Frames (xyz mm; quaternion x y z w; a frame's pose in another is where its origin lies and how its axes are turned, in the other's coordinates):
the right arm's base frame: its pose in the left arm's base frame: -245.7 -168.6 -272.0 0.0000 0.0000 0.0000 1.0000
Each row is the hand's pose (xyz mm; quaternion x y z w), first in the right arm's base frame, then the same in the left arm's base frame.
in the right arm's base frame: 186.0 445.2 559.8 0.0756 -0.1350 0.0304 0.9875
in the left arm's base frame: -59.7 276.6 287.8 0.0756 -0.1350 0.0304 0.9875
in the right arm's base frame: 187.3 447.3 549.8 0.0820 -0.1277 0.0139 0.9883
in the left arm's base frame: -58.4 278.7 277.8 0.0820 -0.1277 0.0139 0.9883
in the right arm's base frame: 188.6 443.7 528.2 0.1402 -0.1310 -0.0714 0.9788
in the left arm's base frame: -57.1 275.1 256.2 0.1402 -0.1310 -0.0714 0.9788
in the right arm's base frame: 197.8 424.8 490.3 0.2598 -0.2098 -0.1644 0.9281
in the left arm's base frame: -47.9 256.2 218.3 0.2598 -0.2098 -0.1644 0.9281
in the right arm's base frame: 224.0 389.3 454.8 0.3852 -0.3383 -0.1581 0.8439
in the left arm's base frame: -21.7 220.7 182.8 0.3852 -0.3383 -0.1581 0.8439
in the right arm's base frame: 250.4 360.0 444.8 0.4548 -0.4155 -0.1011 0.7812
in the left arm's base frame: 4.7 191.4 172.8 0.4548 -0.4155 -0.1011 0.7812
